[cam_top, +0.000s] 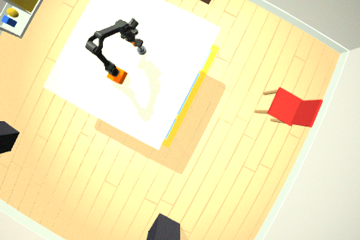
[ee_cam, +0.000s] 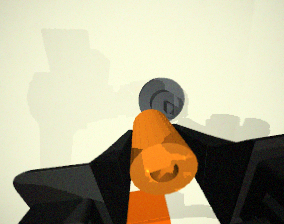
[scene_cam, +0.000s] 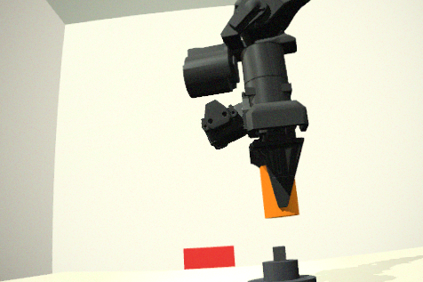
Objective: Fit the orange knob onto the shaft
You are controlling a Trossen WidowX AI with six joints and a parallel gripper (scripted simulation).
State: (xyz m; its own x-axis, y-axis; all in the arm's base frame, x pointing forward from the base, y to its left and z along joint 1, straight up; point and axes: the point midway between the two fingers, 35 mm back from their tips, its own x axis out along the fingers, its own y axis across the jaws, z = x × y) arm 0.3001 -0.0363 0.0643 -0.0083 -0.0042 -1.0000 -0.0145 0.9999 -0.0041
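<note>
The dark shaft is 1 cm ahead of my gripper tip, 3 cm to the right of it and 7 cm below it. The rest, counted from my gripper tip: orange knob: 2 cm above.
</note>
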